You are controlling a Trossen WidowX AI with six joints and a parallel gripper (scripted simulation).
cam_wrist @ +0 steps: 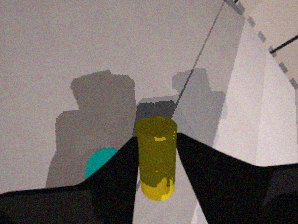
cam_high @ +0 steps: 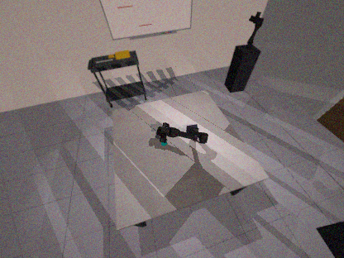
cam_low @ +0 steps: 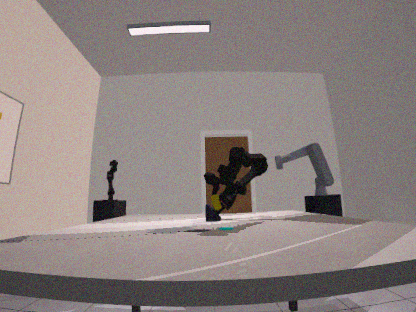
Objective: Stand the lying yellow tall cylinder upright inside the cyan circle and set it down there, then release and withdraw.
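Now: the cyan circle 20 mm behind my gripper tip, 40 mm to the left of it and 120 mm below it. The rest, counted from my gripper tip: yellow tall cylinder: 20 mm behind, 10 mm below.
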